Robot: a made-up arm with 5 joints.
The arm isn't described. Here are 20 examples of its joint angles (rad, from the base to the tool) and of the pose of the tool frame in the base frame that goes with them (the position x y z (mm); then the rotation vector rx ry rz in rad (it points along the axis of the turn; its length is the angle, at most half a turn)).
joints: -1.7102 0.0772 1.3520 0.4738 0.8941
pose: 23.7 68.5 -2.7 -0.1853 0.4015 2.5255
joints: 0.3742 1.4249 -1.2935 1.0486 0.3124
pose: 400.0 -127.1 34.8 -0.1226 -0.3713 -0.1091
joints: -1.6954 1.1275 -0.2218 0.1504 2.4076
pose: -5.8 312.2 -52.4 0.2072 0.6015 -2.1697
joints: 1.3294 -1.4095 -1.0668 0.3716 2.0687
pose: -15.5 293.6 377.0 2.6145 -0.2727 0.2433
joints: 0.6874 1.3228 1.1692 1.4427 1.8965
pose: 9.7 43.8 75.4 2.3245 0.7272 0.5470
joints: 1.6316 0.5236 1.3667 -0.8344 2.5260
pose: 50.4 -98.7 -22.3 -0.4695 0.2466 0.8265
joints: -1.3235 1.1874 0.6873 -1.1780 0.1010
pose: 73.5 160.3 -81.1 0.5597 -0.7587 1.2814
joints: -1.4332 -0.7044 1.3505 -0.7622 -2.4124
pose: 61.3 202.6 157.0 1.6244 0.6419 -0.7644
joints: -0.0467 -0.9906 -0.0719 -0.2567 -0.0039
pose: 84.1 13.3 490.0 0.1434 -2.8864 -0.0011
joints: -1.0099 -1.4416 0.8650 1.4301 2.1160
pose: 94.0 99.8 240.1 -0.5458 -0.9343 2.8851
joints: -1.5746 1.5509 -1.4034 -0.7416 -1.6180
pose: 31.8 410.3 135.8 2.1627 0.1079 -0.0529
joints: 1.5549 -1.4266 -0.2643 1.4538 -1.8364
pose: 55.6 53.2 402.2 -0.3835 2.3021 1.8166
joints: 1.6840 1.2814 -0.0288 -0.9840 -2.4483
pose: 22.6 -298.2 -57.4 -0.6076 1.4115 1.7506
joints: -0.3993 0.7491 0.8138 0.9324 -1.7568
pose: 109.9 39.9 -30.8 -0.8924 0.4515 -1.2978
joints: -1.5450 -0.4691 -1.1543 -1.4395 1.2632
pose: 30.6 -107.0 469.8 -0.3512 2.1060 1.9375
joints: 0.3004 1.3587 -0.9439 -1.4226 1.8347
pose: 408.6 -100.6 133.7 -2.3145 -1.3486 0.5239
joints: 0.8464 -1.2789 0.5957 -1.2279 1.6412
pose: 71.2 -12.4 413.4 2.6472 0.9703 0.1766
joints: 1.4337 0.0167 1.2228 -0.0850 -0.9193
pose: 77.9 -155.0 12.1 -0.1233 -0.5199 -2.3586
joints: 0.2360 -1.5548 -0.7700 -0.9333 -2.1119
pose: -269.4 87.4 302.1 -1.4684 1.0231 -1.8734
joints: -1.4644 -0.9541 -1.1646 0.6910 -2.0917
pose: 16.3 -159.3 483.5 2.9255 0.6899 -0.0714
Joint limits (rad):
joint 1: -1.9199..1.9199
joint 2: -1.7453..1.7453
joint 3: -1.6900..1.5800
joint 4: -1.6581..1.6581
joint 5: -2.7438..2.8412
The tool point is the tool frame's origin. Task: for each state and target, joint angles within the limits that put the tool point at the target. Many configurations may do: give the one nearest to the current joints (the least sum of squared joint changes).
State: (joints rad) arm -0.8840 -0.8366 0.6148 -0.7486 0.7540
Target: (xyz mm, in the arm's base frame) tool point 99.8 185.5 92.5
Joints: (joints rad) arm -1.2236 -0.4680 1.3801 -0.5686 0.7540
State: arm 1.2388 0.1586 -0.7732 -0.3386 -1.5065
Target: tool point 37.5 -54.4 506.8
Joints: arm 1.9170 -0.1185 -1.0153 -1.2541 -1.5065
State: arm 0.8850 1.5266 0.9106 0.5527 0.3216
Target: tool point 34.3 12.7 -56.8
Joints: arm 0.1066 1.2567 0.8354 0.6145 0.3216
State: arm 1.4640 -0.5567 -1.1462 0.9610 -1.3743
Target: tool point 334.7 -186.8 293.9
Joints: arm 0.6059 0.3568 -0.7496 0.8674 -1.3743
